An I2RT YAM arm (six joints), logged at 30 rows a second.
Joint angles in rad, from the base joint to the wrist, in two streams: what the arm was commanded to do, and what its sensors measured. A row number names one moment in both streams.
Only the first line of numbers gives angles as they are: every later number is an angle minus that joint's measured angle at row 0.
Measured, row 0:
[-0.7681 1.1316 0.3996 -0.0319 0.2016 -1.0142]
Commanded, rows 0 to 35:
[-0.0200 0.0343 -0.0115 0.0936 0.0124 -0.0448]
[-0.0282 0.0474 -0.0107 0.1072 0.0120 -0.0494]
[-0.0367 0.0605 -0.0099 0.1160 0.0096 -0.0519]
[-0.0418 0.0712 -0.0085 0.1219 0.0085 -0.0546]
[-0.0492 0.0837 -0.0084 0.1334 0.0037 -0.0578]
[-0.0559 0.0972 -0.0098 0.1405 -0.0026 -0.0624]
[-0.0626 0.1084 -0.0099 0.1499 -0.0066 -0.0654]
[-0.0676 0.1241 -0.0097 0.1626 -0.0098 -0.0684]
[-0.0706 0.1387 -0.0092 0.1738 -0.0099 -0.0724]
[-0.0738 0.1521 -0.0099 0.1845 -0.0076 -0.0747]
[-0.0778 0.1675 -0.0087 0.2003 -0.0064 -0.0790]
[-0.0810 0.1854 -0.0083 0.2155 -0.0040 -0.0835]
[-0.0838 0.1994 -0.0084 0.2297 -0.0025 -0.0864]
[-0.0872 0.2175 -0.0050 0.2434 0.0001 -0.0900]
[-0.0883 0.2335 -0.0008 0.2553 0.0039 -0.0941]
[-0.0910 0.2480 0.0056 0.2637 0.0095 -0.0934]
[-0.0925 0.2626 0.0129 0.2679 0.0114 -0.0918]
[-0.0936 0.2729 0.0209 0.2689 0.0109 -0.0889]
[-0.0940 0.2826 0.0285 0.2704 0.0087 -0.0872]
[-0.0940 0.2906 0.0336 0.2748 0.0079 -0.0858]
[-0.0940 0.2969 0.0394 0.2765 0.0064 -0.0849]
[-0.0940 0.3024 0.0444 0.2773 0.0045 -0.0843]
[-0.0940 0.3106 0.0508 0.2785 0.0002 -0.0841]
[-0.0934 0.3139 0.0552 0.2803 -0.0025 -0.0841]
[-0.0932 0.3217 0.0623 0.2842 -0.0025 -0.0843]
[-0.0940 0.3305 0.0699 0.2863 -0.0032 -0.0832]
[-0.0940 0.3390 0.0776 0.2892 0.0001 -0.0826]
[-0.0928 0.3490 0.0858 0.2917 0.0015 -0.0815]
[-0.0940 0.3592 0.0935 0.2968 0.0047 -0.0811]
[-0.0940 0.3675 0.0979 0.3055 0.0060 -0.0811]
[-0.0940 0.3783 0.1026 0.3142 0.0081 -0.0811]
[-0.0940 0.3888 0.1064 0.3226 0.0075 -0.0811]
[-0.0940 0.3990 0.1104 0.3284 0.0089 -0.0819]
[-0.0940 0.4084 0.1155 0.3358 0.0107 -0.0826]
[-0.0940 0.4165 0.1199 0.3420 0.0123 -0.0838]
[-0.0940 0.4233 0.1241 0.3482 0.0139 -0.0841]
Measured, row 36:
[-0.0900 0.3949 0.1099 0.3491 0.0164 -0.0705]
